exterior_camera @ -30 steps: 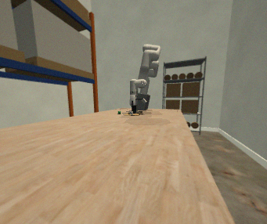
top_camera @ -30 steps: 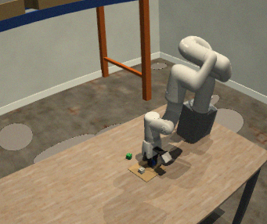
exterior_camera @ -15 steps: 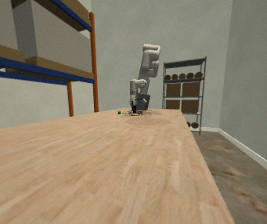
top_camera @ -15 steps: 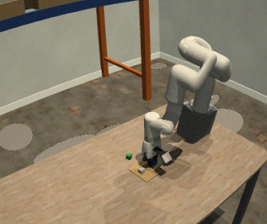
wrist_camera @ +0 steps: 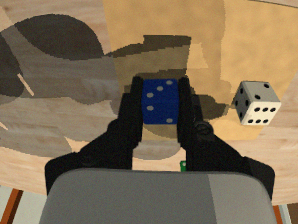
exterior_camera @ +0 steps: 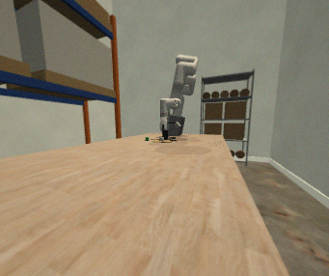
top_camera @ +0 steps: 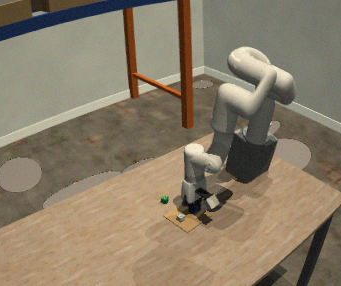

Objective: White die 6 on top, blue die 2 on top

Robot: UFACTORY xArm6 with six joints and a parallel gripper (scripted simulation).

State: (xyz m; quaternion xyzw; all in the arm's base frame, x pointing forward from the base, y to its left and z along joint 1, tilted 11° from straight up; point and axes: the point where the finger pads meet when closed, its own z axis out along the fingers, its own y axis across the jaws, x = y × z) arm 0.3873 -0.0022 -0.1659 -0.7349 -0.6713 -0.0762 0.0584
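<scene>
Now: the blue die 10 mm below my hand. Also, from my hand: green die 140 mm to the right, 30 mm ahead, 10 mm below; tan mat 40 mm ahead, 20 mm below; white die 70 mm ahead, 10 mm to the right, 10 mm below.
</scene>
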